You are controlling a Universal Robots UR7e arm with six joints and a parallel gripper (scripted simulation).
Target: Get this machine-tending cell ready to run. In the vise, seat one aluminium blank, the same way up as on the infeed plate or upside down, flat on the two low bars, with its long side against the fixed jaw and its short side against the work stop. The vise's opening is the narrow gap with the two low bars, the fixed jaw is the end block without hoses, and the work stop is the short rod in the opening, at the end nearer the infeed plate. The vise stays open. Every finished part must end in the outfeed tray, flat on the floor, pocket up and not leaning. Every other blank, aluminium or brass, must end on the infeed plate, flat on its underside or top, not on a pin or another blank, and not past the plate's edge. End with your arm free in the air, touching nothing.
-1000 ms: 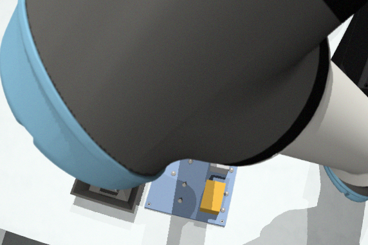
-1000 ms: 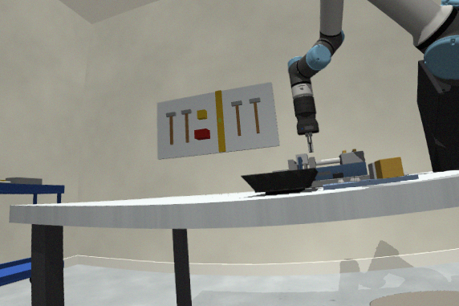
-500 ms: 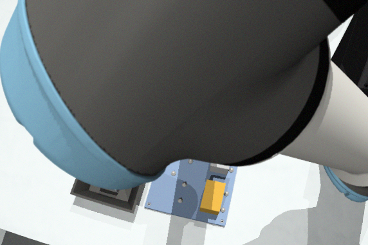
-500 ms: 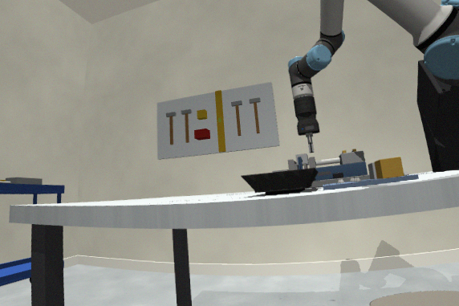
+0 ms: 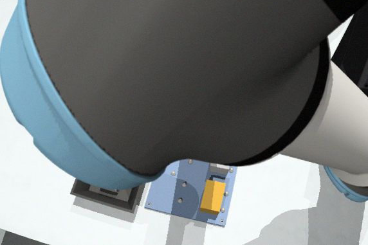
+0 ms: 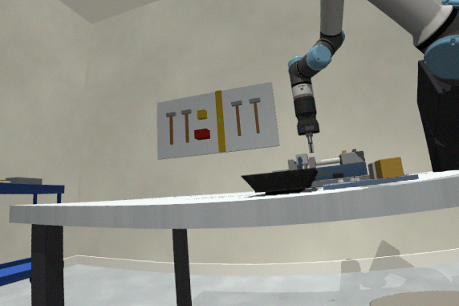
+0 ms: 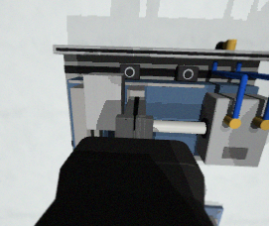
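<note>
My gripper is now 4 cm past the blue base, 3 cm to the right of it and 10 cm above it. Also, from my hand: brass blank (21 cm behind, 37 cm to the left, 11 cm below).
</note>
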